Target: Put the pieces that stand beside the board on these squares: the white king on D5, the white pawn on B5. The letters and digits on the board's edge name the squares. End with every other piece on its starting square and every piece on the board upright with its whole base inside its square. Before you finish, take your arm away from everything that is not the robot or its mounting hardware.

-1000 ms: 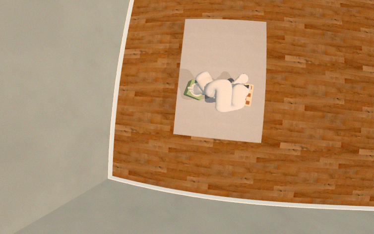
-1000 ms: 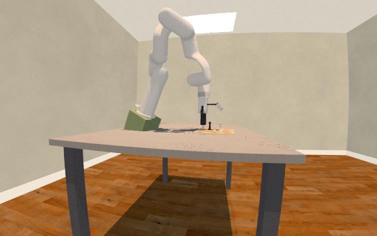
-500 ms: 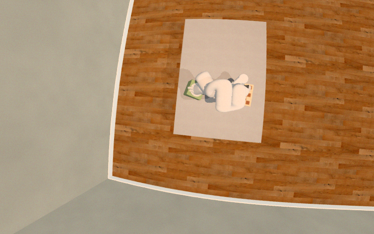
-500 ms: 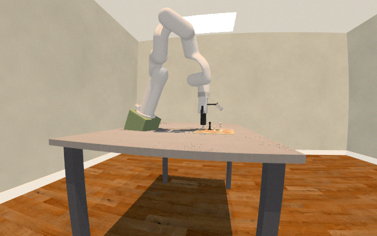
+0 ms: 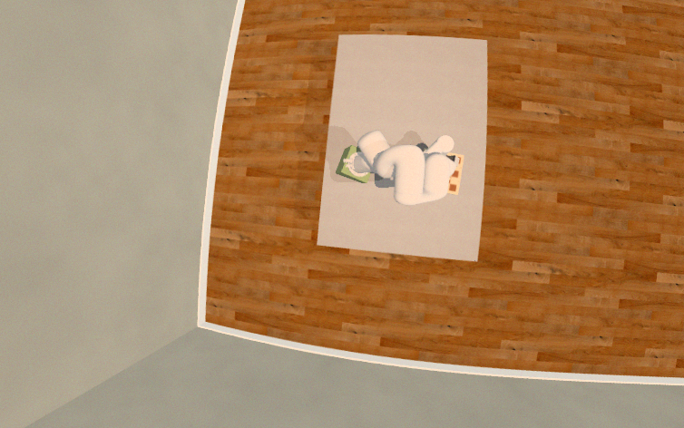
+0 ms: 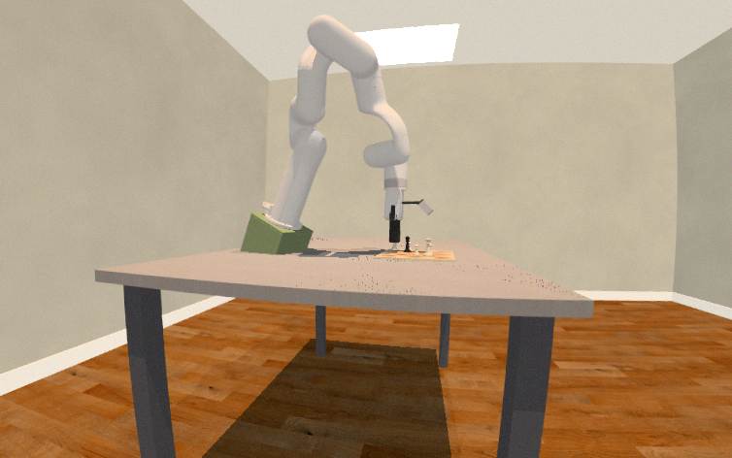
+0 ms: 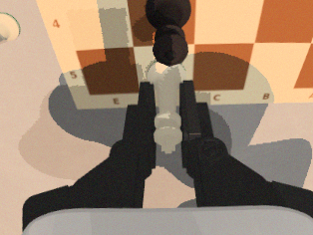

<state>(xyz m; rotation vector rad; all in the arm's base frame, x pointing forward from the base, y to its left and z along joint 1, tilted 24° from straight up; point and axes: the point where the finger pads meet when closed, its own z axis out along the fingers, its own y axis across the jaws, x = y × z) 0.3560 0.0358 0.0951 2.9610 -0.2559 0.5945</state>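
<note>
Right now my hand is 2 cm above the white king. From my hand the other things lie so: chessboard 7 cm ahead, 5 cm to the right, 5 cm below; then black piece 4 cm ahead, 1 cm to the right, 3 cm below.
</note>
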